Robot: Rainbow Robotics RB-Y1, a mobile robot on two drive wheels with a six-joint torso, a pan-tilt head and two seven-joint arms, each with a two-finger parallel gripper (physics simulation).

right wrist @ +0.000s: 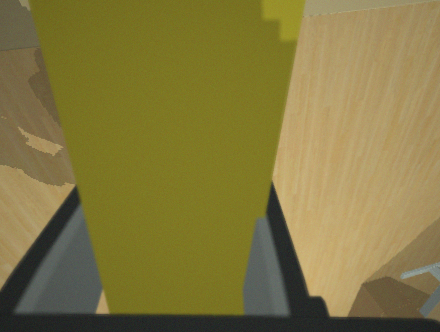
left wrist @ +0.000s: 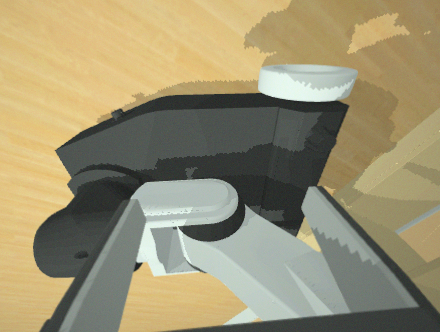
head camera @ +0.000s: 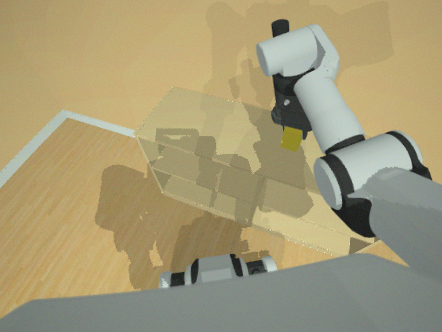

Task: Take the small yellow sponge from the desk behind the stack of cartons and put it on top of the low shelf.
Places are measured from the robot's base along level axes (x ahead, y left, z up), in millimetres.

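Pixels of known places: left gripper, fingertip midpoint: (left wrist: 224, 203); right gripper, fingertip midpoint: (right wrist: 185, 167) (head camera: 295, 134).
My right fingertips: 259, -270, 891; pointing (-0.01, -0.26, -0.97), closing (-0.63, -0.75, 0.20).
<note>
Behind a point stands the place of what it marks, as x, y, z.
The yellow sponge (head camera: 291, 139) {229, -244, 910} (right wrist: 175, 125) {290, -287, 927} is held between the fingers of my right gripper (head camera: 294, 133) {259, -270, 891} (right wrist: 185, 167) {259, -270, 891}, which is shut on it. In the head view it hangs in front of the low shelf's shaded top; the height of the gap is hard to tell. The low shelf (head camera: 165, 112) {734, 149, 611} is pale wood with open compartments toward my base, and part of it is hidden by my right arm. Its pale panels also show at the right edge of the left wrist view. My left gripper (left wrist: 224, 203) {-218, 253, 457} is open and empty, pointing down over my own base.
A white wall skirting (head camera: 100, 125) {1356, 849, 32} meets the shelf's left end. My wheeled base (head camera: 217, 272) (left wrist: 210, 130) {-218, 179, 170} stands on the wood floor (head camera: 60, 200) {678, 1059, 1} in front of the shelf. A brown box-like shape (right wrist: 390, 300) {-2570, -479, 204} and a pale grey bar (right wrist: 420, 271) show at the lower right of the right wrist view.
</note>
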